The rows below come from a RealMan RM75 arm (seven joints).
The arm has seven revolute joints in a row. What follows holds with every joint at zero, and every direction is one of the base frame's.
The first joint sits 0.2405 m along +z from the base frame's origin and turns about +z.
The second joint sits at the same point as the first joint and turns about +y.
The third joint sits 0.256 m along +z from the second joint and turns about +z.
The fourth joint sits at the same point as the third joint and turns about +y.
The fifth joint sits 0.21 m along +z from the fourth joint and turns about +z.
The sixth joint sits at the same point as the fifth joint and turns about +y.
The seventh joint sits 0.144 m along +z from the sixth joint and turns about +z.
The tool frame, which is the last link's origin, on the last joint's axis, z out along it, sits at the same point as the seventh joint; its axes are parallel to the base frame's.
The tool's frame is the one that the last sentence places.
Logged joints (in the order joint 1, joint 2, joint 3, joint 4, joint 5, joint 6, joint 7), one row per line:
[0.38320, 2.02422, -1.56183, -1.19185, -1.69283, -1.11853, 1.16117]
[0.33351, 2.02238, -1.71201, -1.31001, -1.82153, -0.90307, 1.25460]
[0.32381, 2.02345, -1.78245, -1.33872, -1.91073, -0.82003, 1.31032]
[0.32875, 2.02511, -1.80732, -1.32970, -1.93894, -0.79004, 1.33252]
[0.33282, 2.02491, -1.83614, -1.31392, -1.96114, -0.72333, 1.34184]
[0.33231, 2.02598, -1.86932, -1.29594, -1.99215, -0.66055, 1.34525]
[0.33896, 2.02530, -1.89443, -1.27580, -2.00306, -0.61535, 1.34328]
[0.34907, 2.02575, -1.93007, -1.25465, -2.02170, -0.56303, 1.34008]
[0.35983, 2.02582, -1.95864, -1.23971, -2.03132, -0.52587, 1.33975]
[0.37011, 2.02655, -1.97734, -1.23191, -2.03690, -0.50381, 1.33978]
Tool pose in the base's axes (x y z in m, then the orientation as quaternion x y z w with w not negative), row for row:
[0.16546, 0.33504, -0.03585, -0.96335, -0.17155, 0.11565, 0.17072]
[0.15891, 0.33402, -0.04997, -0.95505, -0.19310, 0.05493, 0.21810]
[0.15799, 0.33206, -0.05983, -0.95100, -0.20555, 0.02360, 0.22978]
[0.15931, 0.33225, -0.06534, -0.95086, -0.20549, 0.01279, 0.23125]
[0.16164, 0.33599, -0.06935, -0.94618, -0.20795, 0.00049, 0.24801]
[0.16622, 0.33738, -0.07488, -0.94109, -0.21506, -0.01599, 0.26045]
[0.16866, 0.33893, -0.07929, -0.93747, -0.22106, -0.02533, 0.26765]
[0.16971, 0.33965, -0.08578, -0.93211, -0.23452, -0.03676, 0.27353]
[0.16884, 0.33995, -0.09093, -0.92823, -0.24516, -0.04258, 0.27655]
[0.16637, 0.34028, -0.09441, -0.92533, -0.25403, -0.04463, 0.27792]
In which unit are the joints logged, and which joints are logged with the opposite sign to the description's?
The joints are logged in radians. Opposite sign: none.
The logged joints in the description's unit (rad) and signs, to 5 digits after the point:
[0.38320, 2.02422, -1.56183, -1.19185, -1.69283, -1.11853, 1.16117]
[0.33351, 2.02238, -1.71201, -1.31001, -1.82153, -0.90307, 1.25460]
[0.32381, 2.02345, -1.78245, -1.33872, -1.91073, -0.82003, 1.31032]
[0.32875, 2.02511, -1.80732, -1.32970, -1.93894, -0.79004, 1.33252]
[0.33282, 2.02491, -1.83614, -1.31392, -1.96114, -0.72333, 1.34184]
[0.33231, 2.02598, -1.86932, -1.29594, -1.99215, -0.66055, 1.34525]
[0.33896, 2.02530, -1.89443, -1.27580, -2.00306, -0.61535, 1.34328]
[0.34907, 2.02575, -1.93007, -1.25465, -2.02170, -0.56303, 1.34008]
[0.35983, 2.02582, -1.95864, -1.23971, -2.03132, -0.52587, 1.33975]
[0.37011, 2.02655, -1.97734, -1.23191, -2.03690, -0.50381, 1.33978]

